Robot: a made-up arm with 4 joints.
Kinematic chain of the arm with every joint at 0, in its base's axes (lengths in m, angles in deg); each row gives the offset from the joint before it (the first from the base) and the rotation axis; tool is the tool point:
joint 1: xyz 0 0 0.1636 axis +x
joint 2: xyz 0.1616 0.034 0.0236 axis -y
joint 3: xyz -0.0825 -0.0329 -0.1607 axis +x
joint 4: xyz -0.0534 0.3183 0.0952 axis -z
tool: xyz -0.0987 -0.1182 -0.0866
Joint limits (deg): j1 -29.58..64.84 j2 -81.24..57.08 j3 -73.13..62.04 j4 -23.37..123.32
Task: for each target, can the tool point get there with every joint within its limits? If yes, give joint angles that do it. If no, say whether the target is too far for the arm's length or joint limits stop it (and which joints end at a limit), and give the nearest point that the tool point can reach.
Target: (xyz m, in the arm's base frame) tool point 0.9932 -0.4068 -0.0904
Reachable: no: too far | nearest point 0.5704 -0.0995 -0.3043 | short by 0.565 m
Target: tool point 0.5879 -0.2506 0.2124
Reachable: no: joint limits stop it (at a limit: joint 1, joint 2, joint 3, joint 4) | nearest point 0.3858 -0.1278 0.4577 | short by 0.341 m
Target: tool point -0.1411 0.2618 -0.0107
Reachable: yes | joints -7.42 -5.50 -7.87 36.70
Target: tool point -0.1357 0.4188 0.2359
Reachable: yes | joints -9.62 -55.14 -3.52 82.15
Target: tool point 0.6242 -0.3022 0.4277
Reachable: no: joint limits stop it (at a limit: joint 1, joint 2, joint 3) | nearest point 0.3761 -0.1464 0.4625 | short by 0.295 m
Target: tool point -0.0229 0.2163 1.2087
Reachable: no: too far | nearest point -0.0094 0.1015 0.6539 | short by 0.567 m
